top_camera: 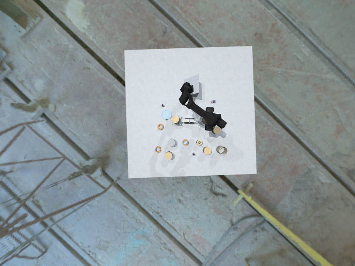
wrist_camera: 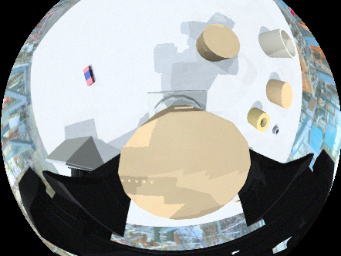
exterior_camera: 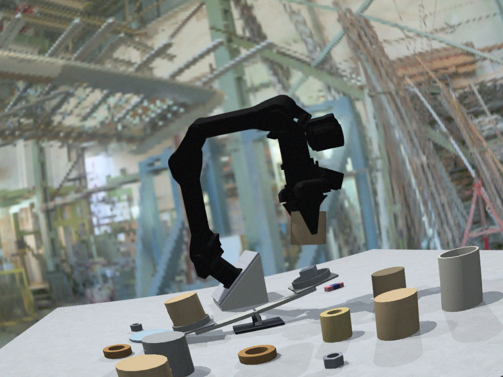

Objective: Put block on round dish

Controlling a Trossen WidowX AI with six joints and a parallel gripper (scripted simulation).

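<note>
Now: the grey block 10 mm to the right of my gripper tip and 80 mm below it. The rest, counted from my gripper tip: tan cup (40 mm behind, 290 mm to the right, 110 mm below); then balance beam (20 mm behind, 140 mm to the right, 130 mm below); then blue piece (200 mm behind, 120 mm to the left, 160 mm below).
</note>
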